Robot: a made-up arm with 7 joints.
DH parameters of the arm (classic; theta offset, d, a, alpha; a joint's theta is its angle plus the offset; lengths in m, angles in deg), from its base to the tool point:
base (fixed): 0 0 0 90
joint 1: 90 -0.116 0 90
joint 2: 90 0 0 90
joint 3: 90 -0.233 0 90
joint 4: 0 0 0 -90
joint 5: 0 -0.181 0 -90
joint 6: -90 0 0 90
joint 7: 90 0 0 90
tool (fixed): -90 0 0 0
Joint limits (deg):
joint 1: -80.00..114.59
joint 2: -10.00..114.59
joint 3: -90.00..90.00
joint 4: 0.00..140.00
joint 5: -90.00..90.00
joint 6: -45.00..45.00
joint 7: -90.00..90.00
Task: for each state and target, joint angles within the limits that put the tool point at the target. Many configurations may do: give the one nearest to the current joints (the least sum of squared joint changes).
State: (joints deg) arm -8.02 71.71 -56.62 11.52 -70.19 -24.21 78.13
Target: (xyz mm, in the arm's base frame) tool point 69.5 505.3 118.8
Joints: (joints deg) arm -23.63 112.25 -52.43 8.37 -70.19 -24.21 78.13
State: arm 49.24 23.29 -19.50 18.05 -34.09 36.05 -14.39
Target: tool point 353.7 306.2 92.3
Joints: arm 99.38 29.06 -17.58 11.17 -34.09 36.05 -14.39
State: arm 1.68 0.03 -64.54 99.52 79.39 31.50 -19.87
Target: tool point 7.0 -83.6 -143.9
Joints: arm -1.00 -10.00 -86.83 108.28 79.39 31.50 -19.87
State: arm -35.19 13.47 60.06 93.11 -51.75 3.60 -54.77
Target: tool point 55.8 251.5 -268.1
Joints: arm -16.41 2.24 44.25 85.72 -51.75 3.60 -54.77
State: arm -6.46 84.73 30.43 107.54 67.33 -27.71 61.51
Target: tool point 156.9 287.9 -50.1
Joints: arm -14.70 74.29 13.08 111.11 67.33 -27.71 61.51
